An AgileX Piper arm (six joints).
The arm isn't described. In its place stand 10 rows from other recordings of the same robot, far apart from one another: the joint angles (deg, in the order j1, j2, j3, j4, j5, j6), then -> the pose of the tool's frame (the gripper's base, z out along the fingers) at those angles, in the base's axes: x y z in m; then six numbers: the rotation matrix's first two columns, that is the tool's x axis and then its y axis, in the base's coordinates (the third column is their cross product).
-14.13 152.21 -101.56 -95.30 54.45 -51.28 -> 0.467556 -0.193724 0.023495 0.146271 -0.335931 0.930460 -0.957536 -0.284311 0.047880
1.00 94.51 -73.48 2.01 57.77 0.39 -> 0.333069 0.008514 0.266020 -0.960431 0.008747 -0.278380 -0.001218 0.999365 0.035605
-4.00 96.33 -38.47 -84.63 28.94 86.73 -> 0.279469 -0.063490 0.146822 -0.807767 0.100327 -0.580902 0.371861 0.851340 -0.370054
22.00 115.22 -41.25 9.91 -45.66 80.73 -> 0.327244 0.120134 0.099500 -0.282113 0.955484 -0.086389 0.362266 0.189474 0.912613
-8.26 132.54 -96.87 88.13 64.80 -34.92 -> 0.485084 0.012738 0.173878 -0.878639 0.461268 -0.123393 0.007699 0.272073 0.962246
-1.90 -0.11 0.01 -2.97 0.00 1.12 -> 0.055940 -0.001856 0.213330 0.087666 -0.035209 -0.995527 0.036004 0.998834 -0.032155
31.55 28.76 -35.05 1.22 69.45 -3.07 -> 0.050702 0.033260 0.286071 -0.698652 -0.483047 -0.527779 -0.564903 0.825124 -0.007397
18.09 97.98 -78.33 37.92 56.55 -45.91 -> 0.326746 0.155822 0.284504 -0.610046 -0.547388 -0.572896 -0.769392 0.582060 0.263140
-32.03 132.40 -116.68 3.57 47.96 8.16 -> 0.440296 -0.270484 0.202831 -0.618305 0.602598 -0.504554 0.633330 0.762166 0.134154
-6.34 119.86 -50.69 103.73 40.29 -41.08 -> 0.350128 0.018614 0.076162 -0.581128 0.783477 0.220122 0.611539 0.241948 0.753314
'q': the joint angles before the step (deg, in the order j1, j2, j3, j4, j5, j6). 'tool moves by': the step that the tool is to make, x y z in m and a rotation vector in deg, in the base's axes. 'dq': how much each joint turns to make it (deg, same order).
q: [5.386 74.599 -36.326 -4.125 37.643 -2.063]
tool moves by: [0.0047 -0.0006 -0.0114 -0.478 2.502 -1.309]
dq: [-0.011 3.098 0.002 -1.085 -0.464 2.049]
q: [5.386 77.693 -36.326 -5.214 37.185 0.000]
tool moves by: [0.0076 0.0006 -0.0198 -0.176 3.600 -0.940]
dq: [0.004 5.266 0.006 -0.345 -1.605 1.323]
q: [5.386 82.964 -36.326 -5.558 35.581 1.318]
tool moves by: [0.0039 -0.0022 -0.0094 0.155 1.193 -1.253]
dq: [-0.690 2.469 -0.002 0.059 -1.263 0.627]
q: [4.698 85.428 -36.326 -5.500 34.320 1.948]
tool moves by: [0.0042 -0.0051 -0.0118 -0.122 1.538 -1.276]
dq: [-1.330 3.026 0.002 -0.225 -1.481 0.212]
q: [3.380 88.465 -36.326 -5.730 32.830 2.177]
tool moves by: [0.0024 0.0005 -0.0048 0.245 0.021 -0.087]
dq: [0.000 1.250 0.001 0.232 -1.250 -0.003]
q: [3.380 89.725 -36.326 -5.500 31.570 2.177]
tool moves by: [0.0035 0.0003 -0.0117 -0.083 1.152 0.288]
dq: [0.010 2.926 0.005 -0.234 -1.784 0.014]
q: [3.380 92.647 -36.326 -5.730 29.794 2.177]
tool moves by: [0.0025 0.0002 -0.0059 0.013 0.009 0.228]
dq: [-0.006 1.494 -0.005 -0.169 -1.489 -0.008]
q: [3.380 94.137 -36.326 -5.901 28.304 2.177]
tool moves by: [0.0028 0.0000 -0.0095 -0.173 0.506 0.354]
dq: [-0.007 2.339 0.002 -0.570 -1.826 0.219]
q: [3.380 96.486 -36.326 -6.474 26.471 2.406]
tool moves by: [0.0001 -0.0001 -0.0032 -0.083 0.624 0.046]
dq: [-0.011 0.756 0.000 -0.114 -0.126 0.046]
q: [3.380 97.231 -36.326 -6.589 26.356 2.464]
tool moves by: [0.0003 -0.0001 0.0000 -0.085 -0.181 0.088]
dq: [0.003 0.011 0.001 -0.232 -0.183 0.120]
